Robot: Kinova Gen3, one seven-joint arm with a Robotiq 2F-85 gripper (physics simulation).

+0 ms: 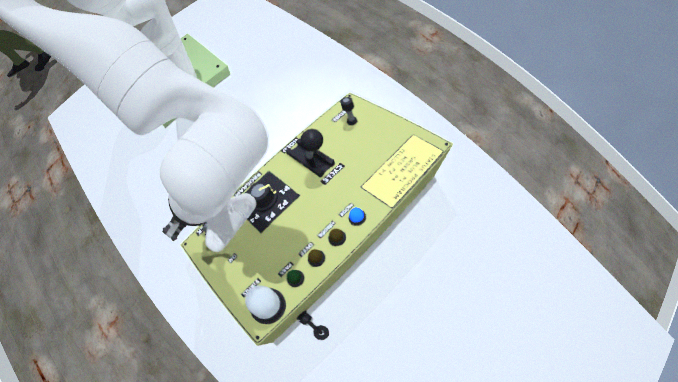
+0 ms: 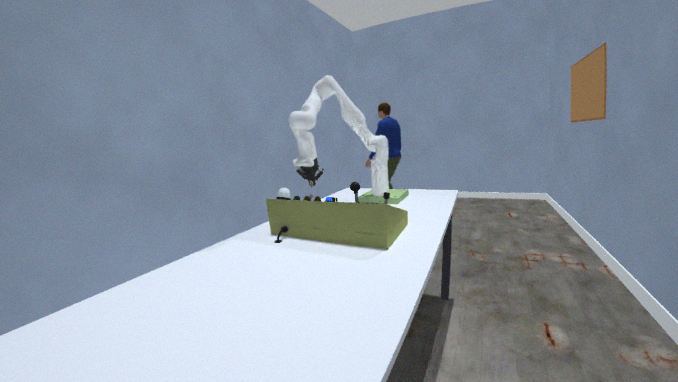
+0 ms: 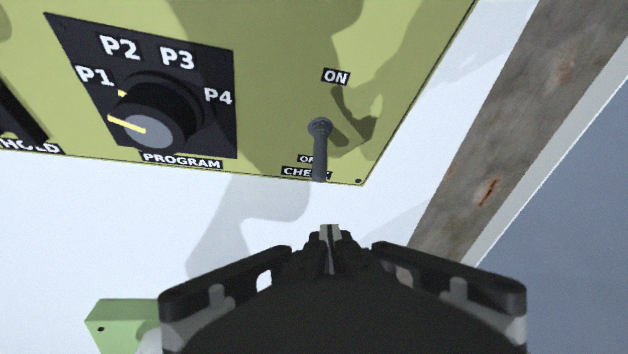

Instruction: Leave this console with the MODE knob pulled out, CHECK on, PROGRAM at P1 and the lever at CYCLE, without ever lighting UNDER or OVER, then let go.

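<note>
The yellow-green console [image 1: 385, 127] [image 2: 335, 225] [image 3: 275, 30] lies on the table. Its MODE knob [image 1: 347, 104] [image 2: 386, 195] stands raised on a visible stem. The MODE lamp [image 1: 356, 215] is blue; the UNDER lamp [image 1: 337, 236] and OVER lamp [image 1: 316, 257] are dark. The PROGRAM knob [image 1: 262, 194] [image 3: 150, 120] points at P1. The CHECK toggle [image 3: 319, 152] leans over its OFF label. The lever's ball [image 1: 311, 140] [image 2: 354, 186] stands above the slot; I cannot tell its exact position. My gripper [image 1: 172, 230] [image 2: 312, 184] [image 3: 329, 237] is shut, empty, above the console's CHECK end, apart from the toggle.
The white STATUS dome [image 1: 263, 302] [image 2: 284, 193] and the dark green PASS lamp [image 1: 295, 277] stand on the console. A small black crank-like part [image 1: 314, 326] [image 2: 281, 234] sticks out from its side. The green arm base plate [image 1: 207, 62] [image 2: 398, 195] lies behind. A person [image 2: 389, 137] stands beyond the table.
</note>
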